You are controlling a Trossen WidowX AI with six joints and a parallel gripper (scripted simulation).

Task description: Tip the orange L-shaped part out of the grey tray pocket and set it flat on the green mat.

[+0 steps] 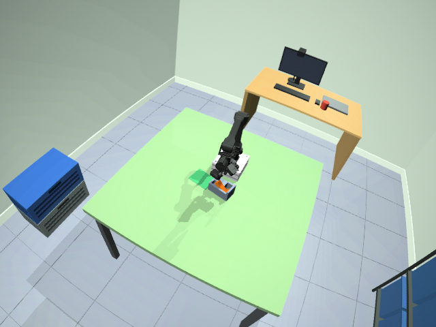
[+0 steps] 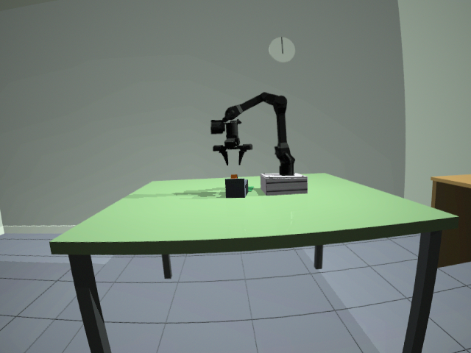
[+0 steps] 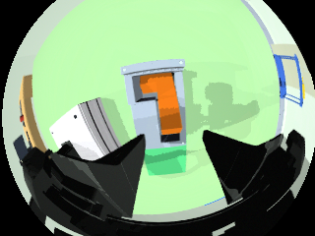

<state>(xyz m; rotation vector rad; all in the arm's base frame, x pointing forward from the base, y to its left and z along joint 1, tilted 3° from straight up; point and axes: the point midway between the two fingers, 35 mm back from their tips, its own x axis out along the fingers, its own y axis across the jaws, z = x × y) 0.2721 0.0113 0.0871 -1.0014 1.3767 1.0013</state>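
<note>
Now: gripper tip 1 cm past the orange L-shaped part, 3 cm to the right of it and 10 cm above it. Also, from my gripper tip: green mat: 5 cm behind, 14 cm to the right, 16 cm below.
</note>
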